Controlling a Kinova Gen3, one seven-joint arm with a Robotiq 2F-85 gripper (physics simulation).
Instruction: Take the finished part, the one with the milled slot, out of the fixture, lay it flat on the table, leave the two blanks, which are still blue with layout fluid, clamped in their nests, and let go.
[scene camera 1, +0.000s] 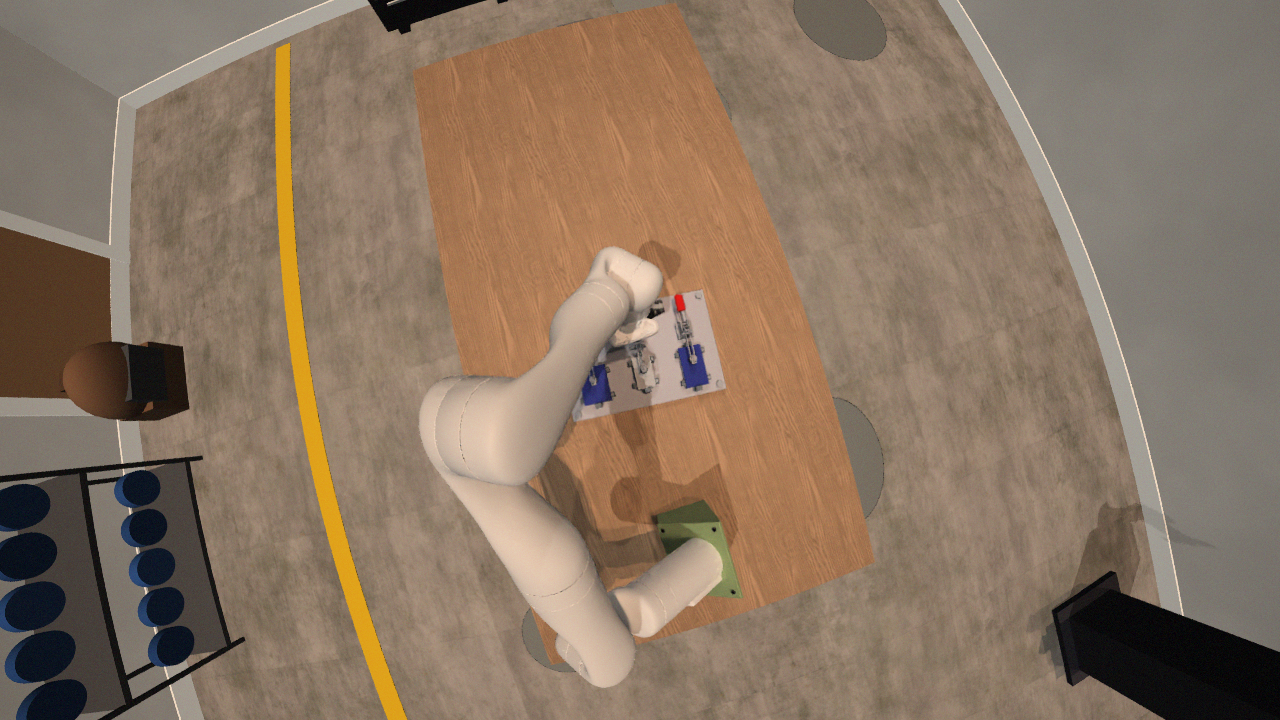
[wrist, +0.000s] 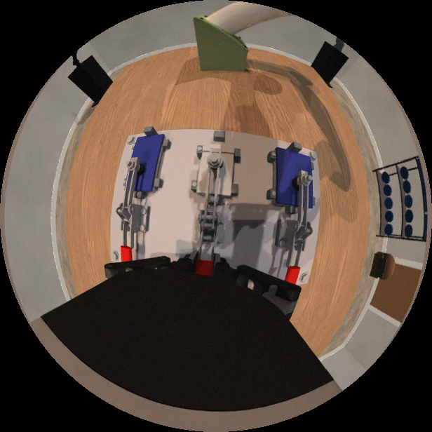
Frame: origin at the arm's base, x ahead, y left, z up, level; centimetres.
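Seen in the pictures: arm's base, origin of its link: (scene camera 1: 702, 559).
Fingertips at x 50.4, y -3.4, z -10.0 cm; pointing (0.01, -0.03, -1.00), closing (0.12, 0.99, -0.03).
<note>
Pixels of each thing's middle, then the offset from my fingertips to it. "spot": a spot on its surface instead. Level surfaces: height alone.
- finished part, middle of its body: (scene camera 1: 643, 372) dx -11.2, dy +1.5, dz -1.0 cm
- fixture plate, a spot on its surface: (scene camera 1: 712, 333) spot: dx -8.0, dy -16.3, dz -2.6 cm
- wooden table, height of its surface: dz -4.1 cm
The finished part (wrist: 225, 175) (scene camera 1: 643, 376), a pale metal plate, sits in the middle nest of the fixture plate (wrist: 170, 220) (scene camera 1: 712, 333). The tip of the middle toggle clamp (wrist: 209, 217) is over the part and covers part of it; its slot is hard to make out. My gripper (wrist: 205, 259) is shut on the red handle of this clamp. The two blue blanks (wrist: 150, 162) (wrist: 287, 175) (scene camera 1: 692, 366) (scene camera 1: 596, 385) sit in the outer nests, each with a clamp arm over it. In the scene view the arm hides the fingertips.
The outer clamps have red handles (wrist: 126, 254) (wrist: 292, 274) (scene camera 1: 679, 302), on either side of the gripper. The green base bracket (scene camera 1: 729, 559) (wrist: 220, 52) stands at one end of the wooden table (scene camera 1: 572, 161) (wrist: 150, 107). Metal stop blocks surround each nest.
</note>
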